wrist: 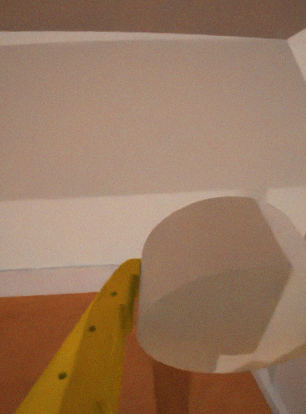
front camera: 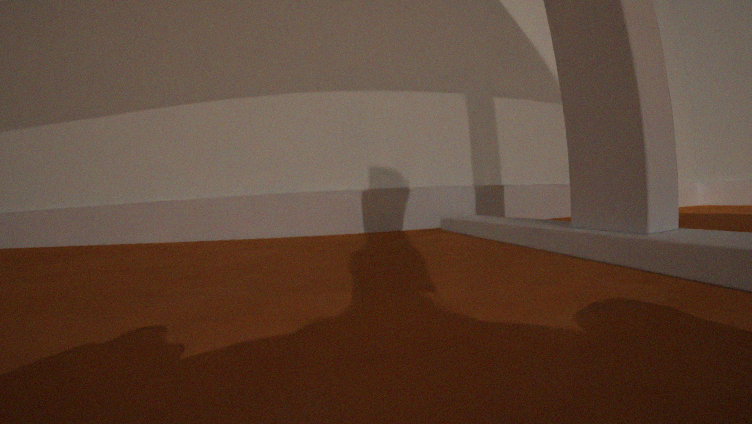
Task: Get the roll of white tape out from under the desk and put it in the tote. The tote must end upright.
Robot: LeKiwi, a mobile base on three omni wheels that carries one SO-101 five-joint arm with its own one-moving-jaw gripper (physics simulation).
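Places are measured from the arm's base along level axes (x back, y right, z up), in centimetres.
Pixels of known places: hand, its tool point: (wrist: 141, 273).
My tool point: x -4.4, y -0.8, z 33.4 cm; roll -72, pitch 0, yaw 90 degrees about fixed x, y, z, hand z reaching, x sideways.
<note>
Ahead of a thing's pixels: the offset from my tool point to its top centre. "*": to the spot under its first point. Level surfaces: height alone.
The roll of white tape @(dx +0.7, dy +2.5, dz +2.5 cm) (wrist: 215, 285) is large at the lower right of the wrist view, part in shade. The yellow notched jaw of my gripper touches its left side; the other jaw is hidden or out of the picture on the right. My gripper is shut on the roll of white tape, which is held up off the floor. Neither the gripper nor the roll shows in the front camera view. The tote does not show in either view.
A grey desk leg @(* dx -19.2, dy +22.1, dz -30.3 cm) (front camera: 605, 121) stands on a long grey foot bar (front camera: 531, 237) at the right. A pale wall (front camera: 263, 152) with a skirting board (front camera: 210, 215) runs behind the orange-brown floor @(dz -42.3 cm) (front camera: 236, 273) (wrist: 45, 330). Shadows lie on floor and wall.
</note>
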